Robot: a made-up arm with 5 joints.
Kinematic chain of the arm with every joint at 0, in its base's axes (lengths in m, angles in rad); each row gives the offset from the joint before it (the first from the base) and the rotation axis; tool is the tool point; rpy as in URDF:
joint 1: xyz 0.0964 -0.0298 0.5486 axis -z
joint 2: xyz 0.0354 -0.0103 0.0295 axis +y
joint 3: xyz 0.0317 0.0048 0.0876 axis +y
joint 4: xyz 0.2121 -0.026 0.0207 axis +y
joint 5: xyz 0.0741 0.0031 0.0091 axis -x
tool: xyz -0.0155 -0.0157 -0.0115 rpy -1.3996 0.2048 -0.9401
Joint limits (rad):
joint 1: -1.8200..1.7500
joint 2: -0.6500..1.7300
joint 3: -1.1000..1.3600
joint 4: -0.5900..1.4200
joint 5: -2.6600..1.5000
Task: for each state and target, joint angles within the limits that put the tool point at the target. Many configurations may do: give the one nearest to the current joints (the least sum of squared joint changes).
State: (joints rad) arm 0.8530 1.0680 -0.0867 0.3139 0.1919
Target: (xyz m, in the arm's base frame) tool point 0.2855 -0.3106 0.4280
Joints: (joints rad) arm 0.8411 1.0062 -0.2918 0.2344 0.2194
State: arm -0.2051 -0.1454 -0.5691 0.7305 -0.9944
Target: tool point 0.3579 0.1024 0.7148
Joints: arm -0.5598 -0.1032 -0.2344 0.9833 -1.0185
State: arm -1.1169 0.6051 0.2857 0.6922 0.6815
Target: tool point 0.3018 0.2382 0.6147
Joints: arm -1.0591 0.1011 0.0395 0.7203 0.6638
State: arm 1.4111 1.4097 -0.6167 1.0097 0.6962
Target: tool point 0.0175 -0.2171 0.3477
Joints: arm 1.7320 1.3184 -0.2060 1.4058 0.5649
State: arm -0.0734 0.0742 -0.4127 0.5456 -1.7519
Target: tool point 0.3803 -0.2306 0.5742
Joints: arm 0.5733 0.3974 -0.1724 0.5731 -1.7186
